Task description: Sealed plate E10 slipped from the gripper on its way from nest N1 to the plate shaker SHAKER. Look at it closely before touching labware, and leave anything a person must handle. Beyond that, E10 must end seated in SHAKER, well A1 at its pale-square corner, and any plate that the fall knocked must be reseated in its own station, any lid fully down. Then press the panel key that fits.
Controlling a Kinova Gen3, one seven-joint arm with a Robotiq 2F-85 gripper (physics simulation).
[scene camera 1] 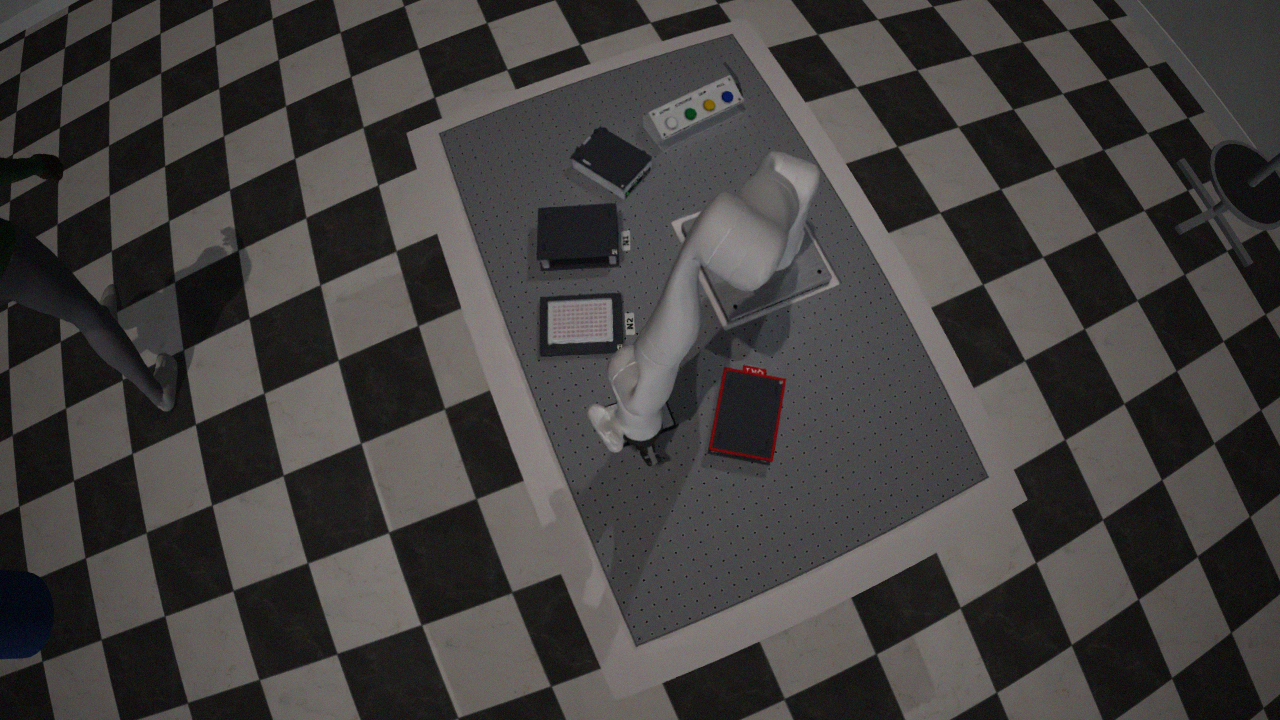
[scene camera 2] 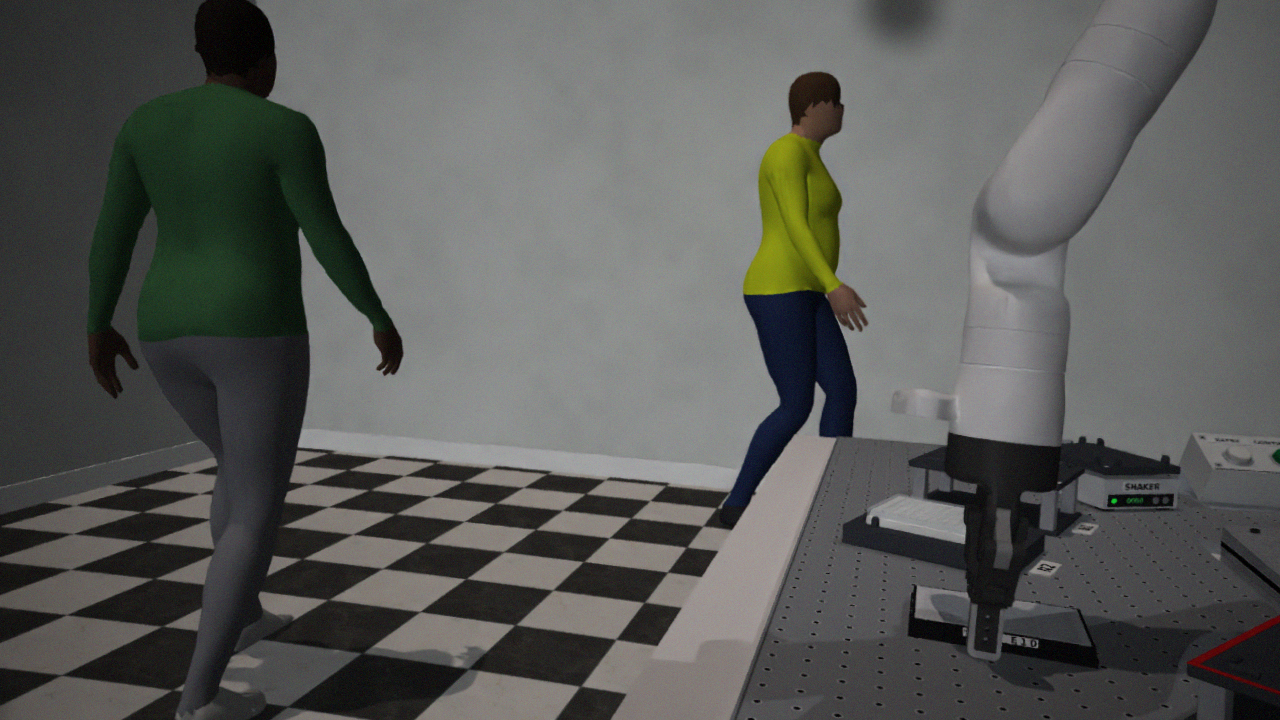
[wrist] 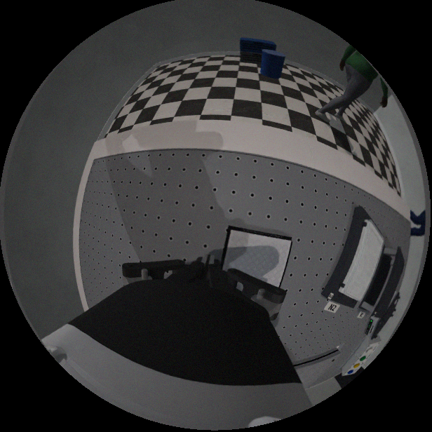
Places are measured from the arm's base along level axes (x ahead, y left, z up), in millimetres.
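Where they show: gripper, between the fingertips: (scene camera 1: 642, 448) (scene camera 2: 982, 656).
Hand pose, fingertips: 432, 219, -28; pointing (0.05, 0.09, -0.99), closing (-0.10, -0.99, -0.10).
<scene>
Each offset is from my fingertips to the centre of the thing, as dx, dy, dz. "pt": to the spot under its first point.
Plate E10 @[-21, -56, +7] (scene camera 1: 664, 415) (scene camera 2: 1049, 625) (wrist: 260, 250), black-sided with a pale top, lies on the perforated table; its E10 label faces scene camera 2. My gripper (scene camera 1: 651, 456) (scene camera 2: 985, 651) (wrist: 208, 261) is shut and empty, beside the plate's labelled side, hiding part of it in scene camera 2. SHAKER @[pt -244, -566, +54] (scene camera 1: 611, 159) (scene camera 2: 1129, 489) stands behind N1, its top bare and a green display lit. N1 @[-99, -444, +31] (scene camera 1: 578, 231) is a raised dark nest with no plate. A pale plate @[-16, -277, +32] (scene camera 1: 580, 320) (scene camera 2: 913, 515) (wrist: 364, 260) sits at N2; I cannot tell whether its lid is fully down.
The key panel @[-477, -606, +41] (scene camera 1: 696, 111) (wrist: 360, 361) has white, green, yellow and blue keys. A red-edged dark station @[-201, +48, +21] (scene camera 1: 748, 416) (scene camera 2: 1253, 658) stands right of E10. The arm rises from a white-edged base plate (scene camera 1: 776, 310). People in green (scene camera 2: 223, 214) and yellow (scene camera 2: 792, 223) stand beyond the table.
</scene>
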